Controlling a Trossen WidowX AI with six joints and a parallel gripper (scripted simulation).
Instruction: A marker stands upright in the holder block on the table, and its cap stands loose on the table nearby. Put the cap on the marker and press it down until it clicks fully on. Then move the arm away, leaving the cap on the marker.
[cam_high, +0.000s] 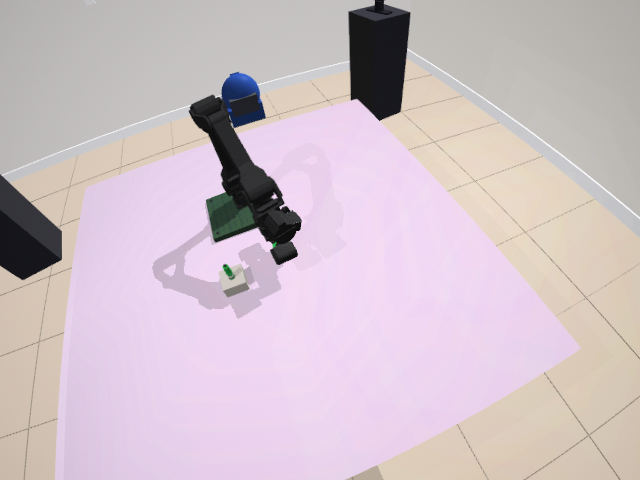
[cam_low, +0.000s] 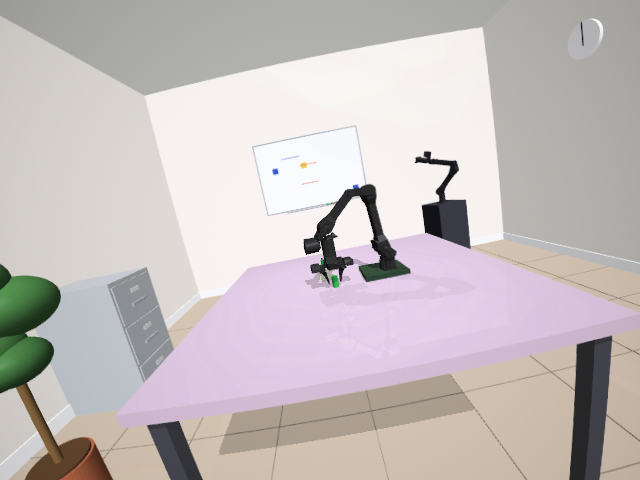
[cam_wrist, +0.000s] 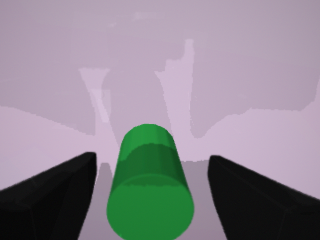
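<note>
Now: the green marker 16 cm to the right of my gripper tip, 6 cm above it and 2 cm ahead of it. From my gripper tip the other things lie so: holder block 16 cm to the right, 2 cm ahead; green cap 1 cm above.
</note>
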